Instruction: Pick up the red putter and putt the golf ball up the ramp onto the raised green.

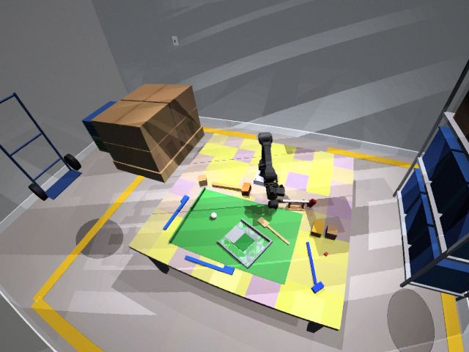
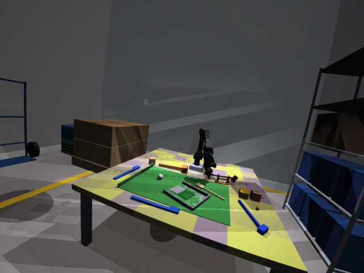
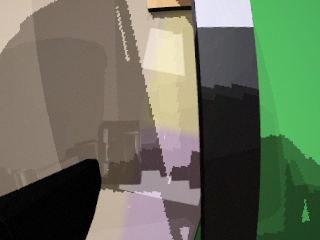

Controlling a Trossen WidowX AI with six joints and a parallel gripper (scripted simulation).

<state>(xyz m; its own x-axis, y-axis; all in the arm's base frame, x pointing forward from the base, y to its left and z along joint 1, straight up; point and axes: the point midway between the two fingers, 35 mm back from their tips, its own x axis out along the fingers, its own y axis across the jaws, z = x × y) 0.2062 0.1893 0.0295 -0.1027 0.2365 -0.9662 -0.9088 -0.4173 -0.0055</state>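
My gripper tip is now 100 mm to the right of the red putter, 50 mm past it and 20 mm below it. From my gripper tip the other things lie so: white golf ball (320 mm to the right, 280 mm ahead, 20 mm below); then green mat (270 mm ahead, 140 mm to the right, 40 mm below); then wooden stand (120 mm to the left, 60 mm behind).
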